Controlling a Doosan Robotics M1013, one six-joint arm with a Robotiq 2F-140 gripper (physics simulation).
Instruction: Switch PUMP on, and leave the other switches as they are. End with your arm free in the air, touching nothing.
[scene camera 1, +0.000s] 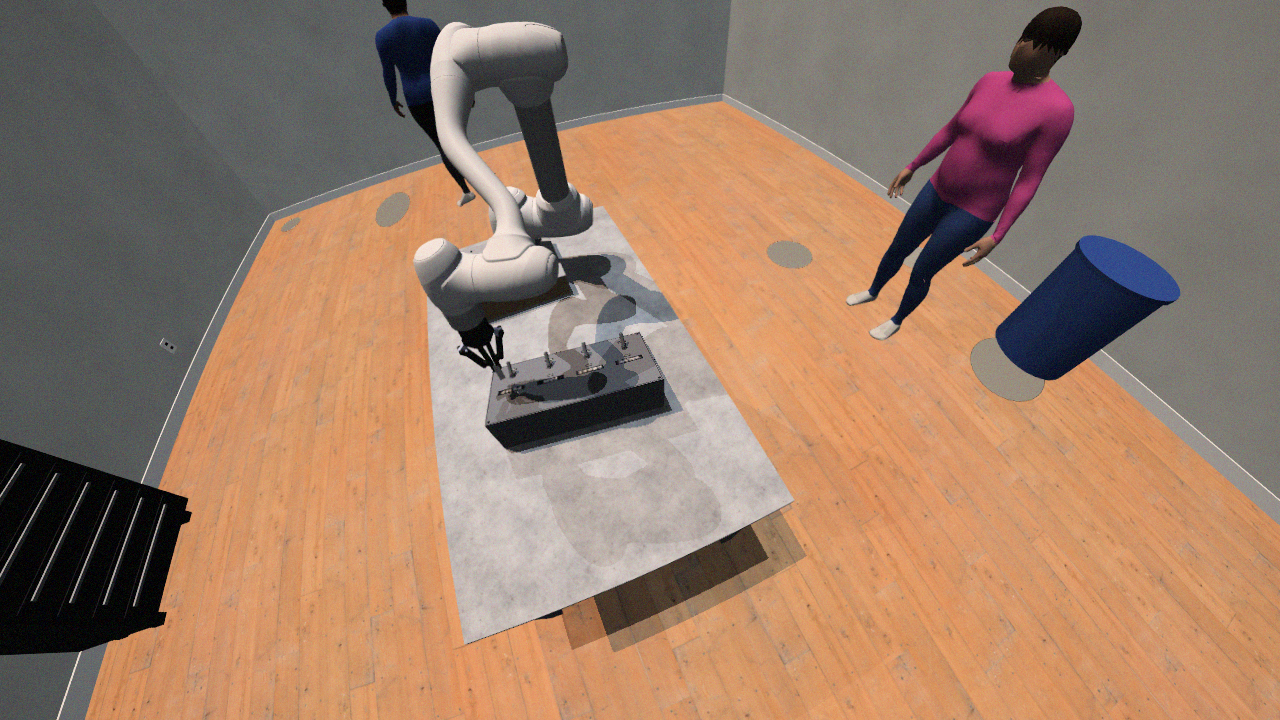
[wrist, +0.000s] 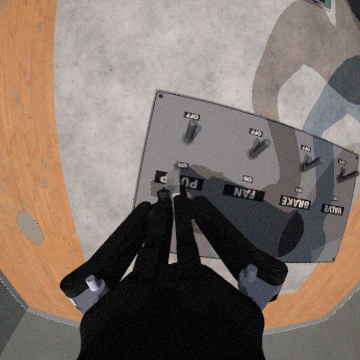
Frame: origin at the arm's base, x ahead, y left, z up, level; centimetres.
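Where they show: gripper, fingertip midpoint: (scene camera 1: 501, 375) (wrist: 174, 179).
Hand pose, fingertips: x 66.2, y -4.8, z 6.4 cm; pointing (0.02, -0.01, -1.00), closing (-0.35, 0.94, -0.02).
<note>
Each offset is from my fingertips to the top centre of the thing. Level surfaces: height alone.
The switch box (scene camera 1: 581, 416) (wrist: 225, 160) stands on the table, with four levers in a row. The PUMP switch @(dx -6.2, dy +0.8, dz -3.4 cm) (scene camera 1: 512, 368) (wrist: 190, 131) is the end one nearest my gripper, and its lever leans toward its OFF label. The FAN switch @(dx -6.8, dy +12.8, dz -3.4 cm) (wrist: 260, 148), BRAKE switch @(dx -7.4, dy +24.8, dz -3.4 cm) (wrist: 311, 163) and VALVE switch @(dx -7.9, dy +36.8, dz -3.4 cm) (wrist: 347, 175) also lean toward OFF. My gripper (scene camera 1: 497, 367) (wrist: 174, 179) is shut and empty. In the wrist view its fingertips lie over the PUMP name label, on the ON side of the lever and apart from it. The fingertips' height above the panel is hard to tell.
The grey table @(dz -16.0 cm) (scene camera 1: 501, 546) bears the box and the arm's base. A person in pink (scene camera 1: 1006, 134) and a blue barrel (scene camera 1: 1074, 313) are to the right. A person in blue (scene camera 1: 407, 58) stands behind the arm. A black slatted structure (scene camera 1: 85, 546) is at the left.
</note>
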